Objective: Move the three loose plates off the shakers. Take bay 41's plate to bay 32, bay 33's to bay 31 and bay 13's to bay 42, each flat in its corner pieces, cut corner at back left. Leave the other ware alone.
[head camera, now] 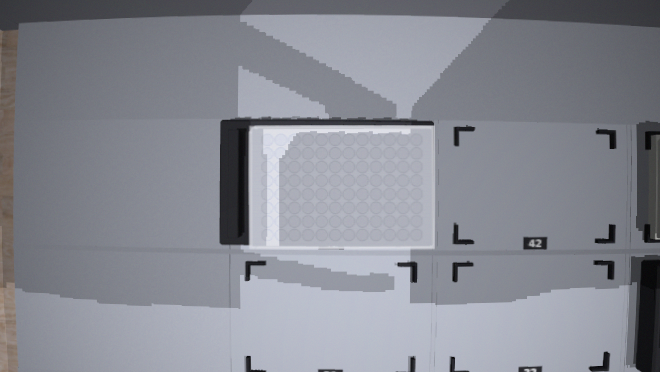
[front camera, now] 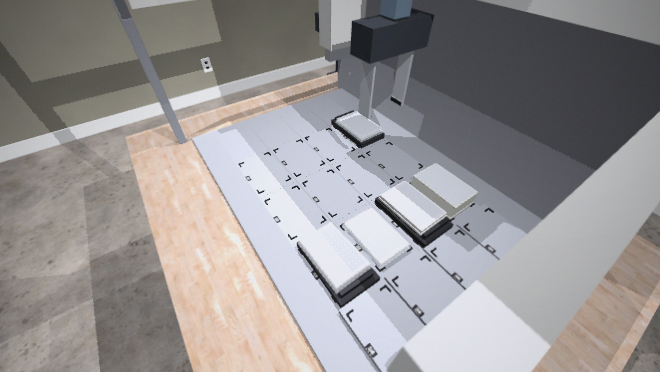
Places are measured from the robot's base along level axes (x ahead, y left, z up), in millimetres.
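Where they show: gripper, fingertip midpoint: (front camera: 381,108); robot's base, link origin: (front camera: 240,164).
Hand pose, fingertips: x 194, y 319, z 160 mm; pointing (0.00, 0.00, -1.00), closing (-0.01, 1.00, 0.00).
Things, the pixels of their centre, and the offset from my fingertips. "*": a spot on its surface instead.
- Bay 33's plate, body centre: (front camera: 411,205) 195 mm ahead, 60 mm right, 131 mm down
- bay 13's plate, body centre: (front camera: 333,253) 194 mm ahead, 276 mm right, 131 mm down
- Bay 42, surface spot: (head camera: 532,185) (front camera: 393,159) * 31 mm ahead, 46 mm left, 160 mm down
- bay 32, surface spot: (front camera: 364,174) * 33 mm ahead, 61 mm right, 160 mm down
- bay 31, surface spot: (front camera: 327,146) * 123 mm back, 74 mm right, 160 mm down
- tall pale box, body centre: (front camera: 442,189) 198 mm ahead, 45 mm left, 139 mm down
- white ribbed-looking plate, body centre: (front camera: 375,235) 198 mm ahead, 169 mm right, 153 mm down
The plate (front camera: 360,125) (head camera: 350,190) of bay 41 lies flat on its black shaker (front camera: 372,141) (head camera: 230,185). My gripper (front camera: 382,108) is open and empty near the back edge of this shaker in the front view; one jaw's lower end is hard to make out behind the plate, and the jaws do not show in the head view. Bay 33's plate (front camera: 414,207) and bay 13's plate (front camera: 336,257) lie on black shakers. Bay 42 (front camera: 395,160) (head camera: 532,185), bay 32 (front camera: 364,174) and bay 31 (front camera: 327,146) hold no plate; their corner pieces show.
A tall pale box (front camera: 445,186) stands behind bay 33's shaker. A white ribbed-looking plate (front camera: 377,235) stands between the shakers of bays 33 and 13. A large pale beam (front camera: 575,220) covers the front right of the front view. The dark back wall rises behind the deck.
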